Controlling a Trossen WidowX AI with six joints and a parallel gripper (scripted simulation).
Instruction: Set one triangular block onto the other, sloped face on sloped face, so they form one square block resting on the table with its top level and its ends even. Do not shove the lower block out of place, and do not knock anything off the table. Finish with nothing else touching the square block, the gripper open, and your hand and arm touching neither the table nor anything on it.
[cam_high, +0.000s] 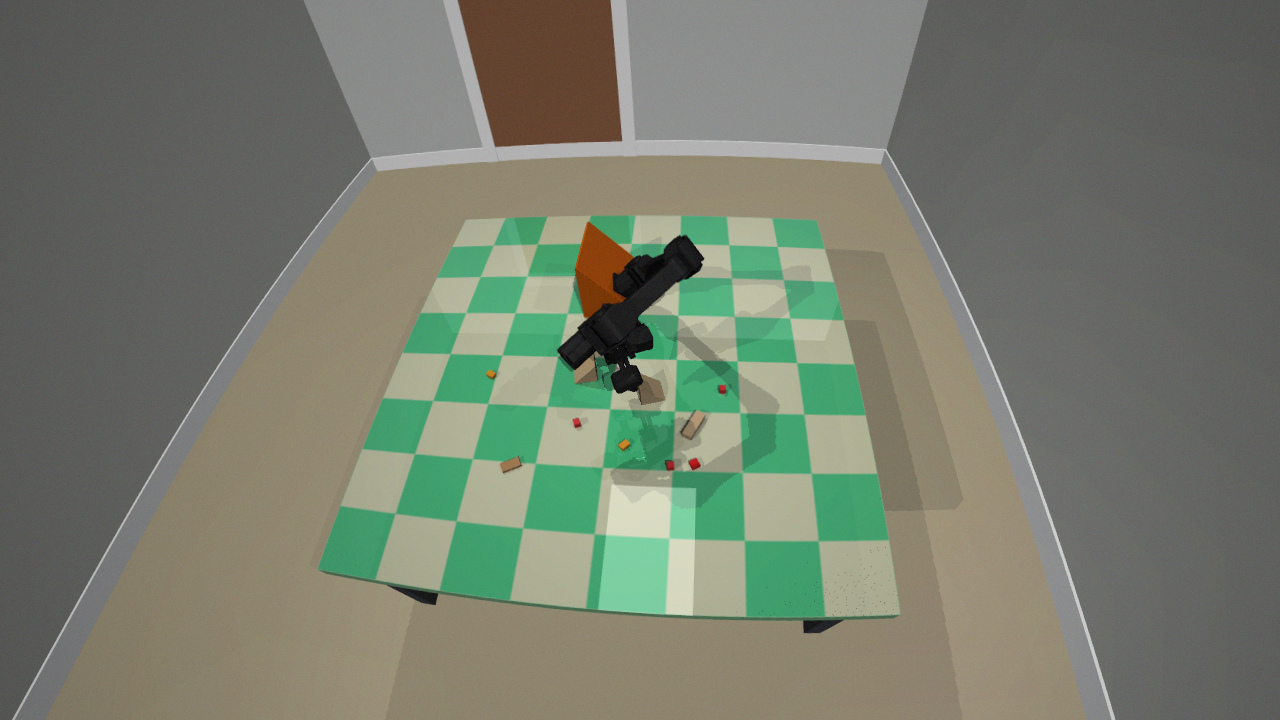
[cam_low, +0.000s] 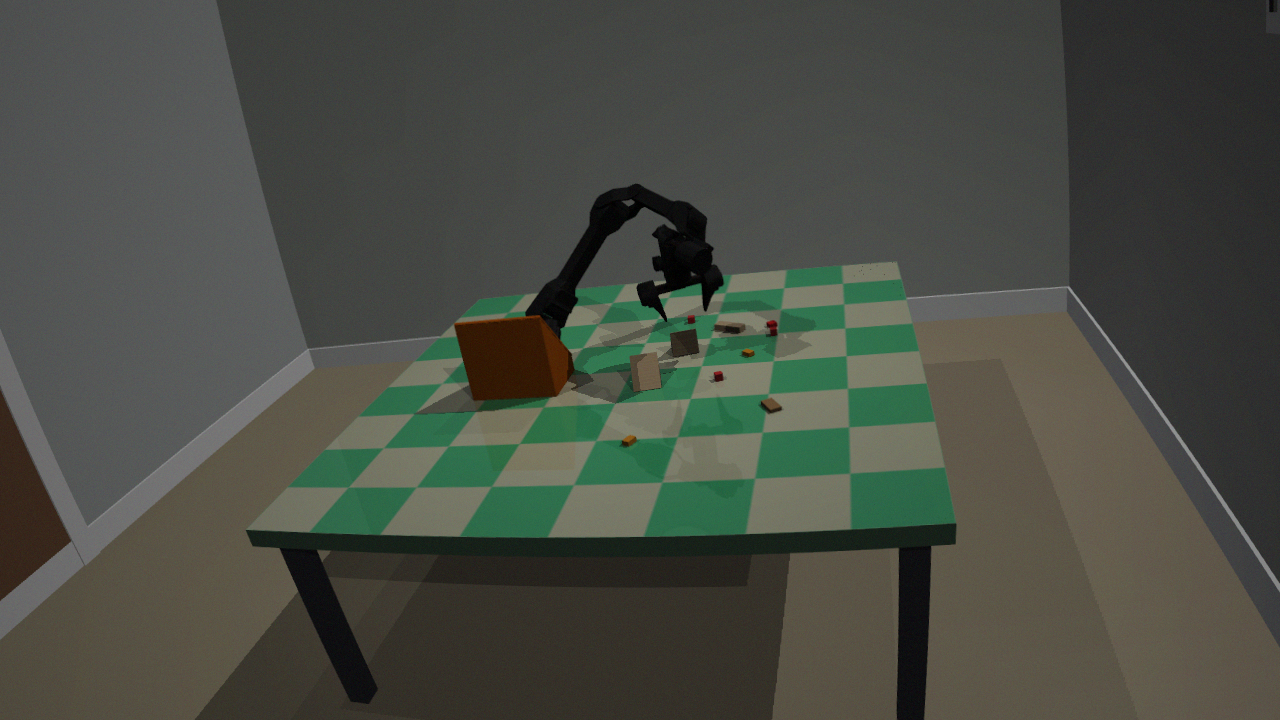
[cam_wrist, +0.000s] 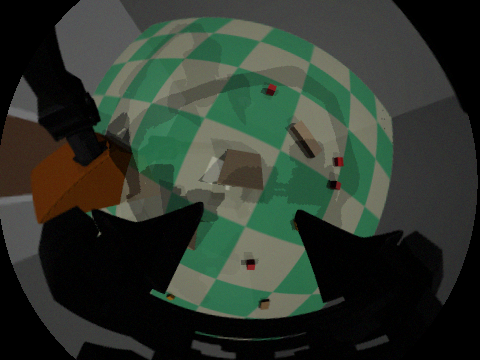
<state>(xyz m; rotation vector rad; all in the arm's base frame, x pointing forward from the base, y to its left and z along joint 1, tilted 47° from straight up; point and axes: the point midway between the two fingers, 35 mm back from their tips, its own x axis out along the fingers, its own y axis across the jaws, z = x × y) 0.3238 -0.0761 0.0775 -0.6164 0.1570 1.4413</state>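
The tan bar is 9 cm ahead of my gripper tip, 14 cm to the left of it and 10 cm below it. From my gripper tip the other things lie so: brown piece 16 cm ahead, 30 cm to the right, 10 cm below.
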